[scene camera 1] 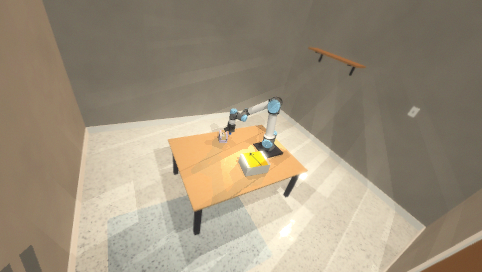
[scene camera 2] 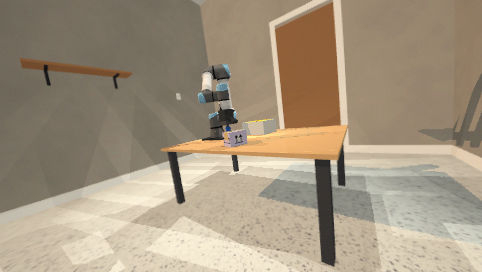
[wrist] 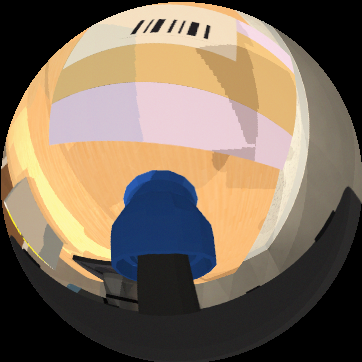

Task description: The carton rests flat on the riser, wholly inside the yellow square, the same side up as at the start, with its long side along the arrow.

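The carton [scene camera 1: 222, 136] [scene camera 2: 235, 138] [wrist: 175, 114] is a small lilac box with tan tape and a barcode label on top. It stands on the table [scene camera 1: 208, 175] [scene camera 2: 296, 142] near the far edge. Up-arrows show on its side in scene camera 2. My blue suction cup [scene camera 1: 229, 130] [scene camera 2: 228, 128] [wrist: 158, 184] hangs just beside the carton, about level with its top and over bare table. It is not touching the carton and holds nothing. The white riser [scene camera 1: 252, 169] [scene camera 2: 259, 127] [wrist: 23, 205] bears the yellow square [scene camera 1: 260, 155] with a black arrow. It stands near the arm's base.
The arm's black base plate [scene camera 1: 277, 152] is fixed at the table's right edge, beside the riser. A wall shelf [scene camera 1: 337, 57] [scene camera 2: 73, 68] hangs high, far from the table. A brown door [scene camera 2: 307, 67] is behind the table.
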